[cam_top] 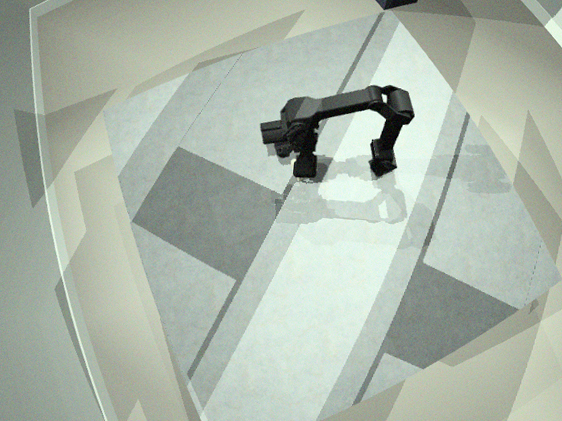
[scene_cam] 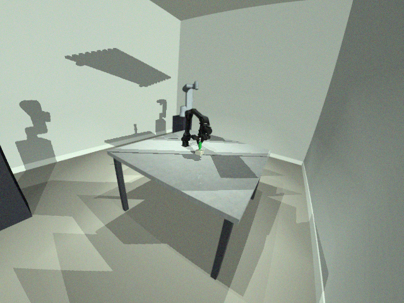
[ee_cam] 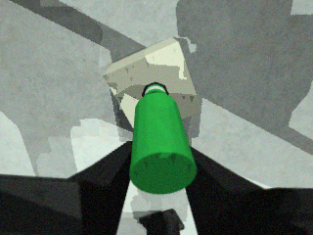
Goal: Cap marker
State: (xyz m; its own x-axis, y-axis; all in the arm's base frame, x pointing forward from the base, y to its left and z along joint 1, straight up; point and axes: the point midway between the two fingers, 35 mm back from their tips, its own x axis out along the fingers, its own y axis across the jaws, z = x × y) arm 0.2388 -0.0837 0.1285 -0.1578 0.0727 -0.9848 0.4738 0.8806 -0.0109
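Right now the green cap is 1 cm ahead of my gripper tip and 1 cm to the right of it. The rest, counted from my gripper tip: holder block (1 cm ahead, 1 cm to the right, 7 cm below).
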